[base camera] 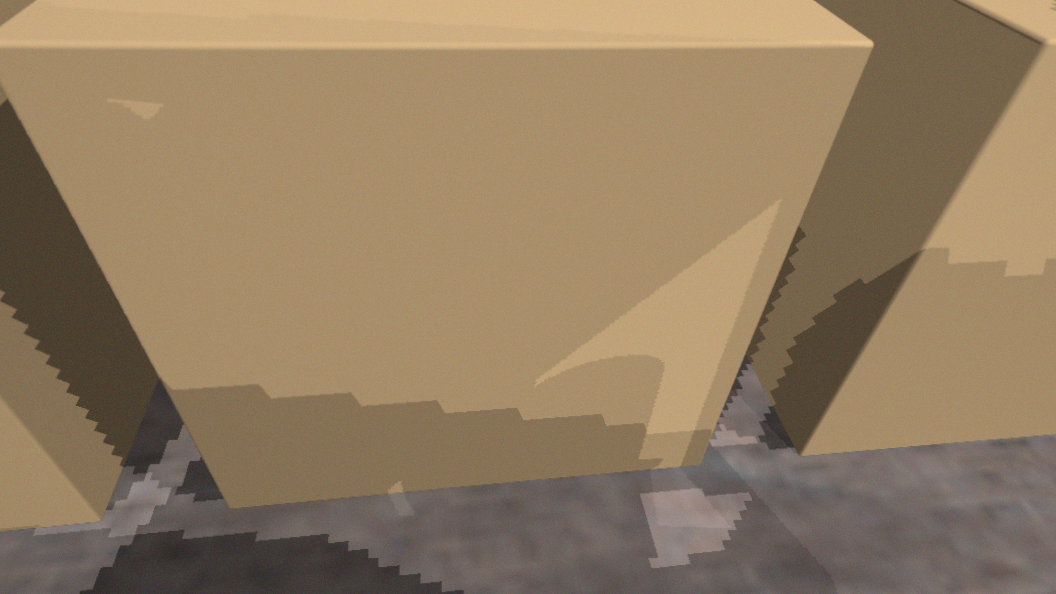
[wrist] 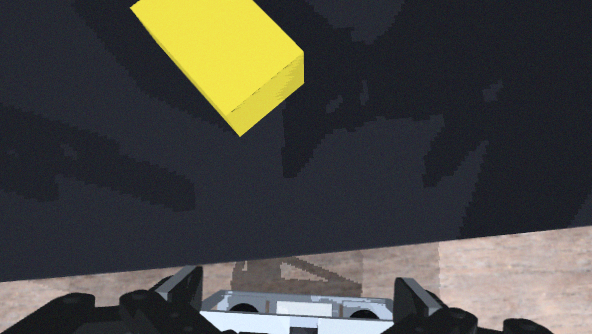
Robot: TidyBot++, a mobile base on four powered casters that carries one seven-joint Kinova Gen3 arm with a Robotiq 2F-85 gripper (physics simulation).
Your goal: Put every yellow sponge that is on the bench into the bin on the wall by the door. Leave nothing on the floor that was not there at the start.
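Places are measured from the arm's base along level axes (x ahead, y left, z up), in millimetres.
Where they show: gripper, fingertip midpoint: (wrist: 297,293).
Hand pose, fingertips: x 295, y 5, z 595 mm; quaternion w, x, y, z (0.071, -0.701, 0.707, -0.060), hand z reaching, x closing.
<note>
Each offset is from my fingertips to the centre of the thing. "spot": to the spot under its first point. Level surfaces: height alone.
A yellow sponge {151 mm ahead, 60 mm left, 55 mm down} (wrist: 220,50) lies on the dark bench top {78 mm down} (wrist: 125,225) in the wrist view, at the upper left of centre and set at a slant; its far end is cut off by the top of the view. My gripper (wrist: 297,293) is open, its two fingers wide apart at the bottom of the wrist view, with nothing between them. The sponge is ahead of the fingers and apart from them. The bin and the door do not show in these views.
In the base camera view a large tan box {235 mm ahead, 46 mm left, 857 mm down} (base camera: 443,221) stands close in front of the base on the floor {992 mm down} (base camera: 516,539), with another box {286 mm ahead, 308 mm right, 857 mm down} (base camera: 974,332) to its right and part of one {spot: 16 mm back, 230 mm left, 926 mm down} (base camera: 36,458) to its left. The bench's edge crosses the lower wrist view.
</note>
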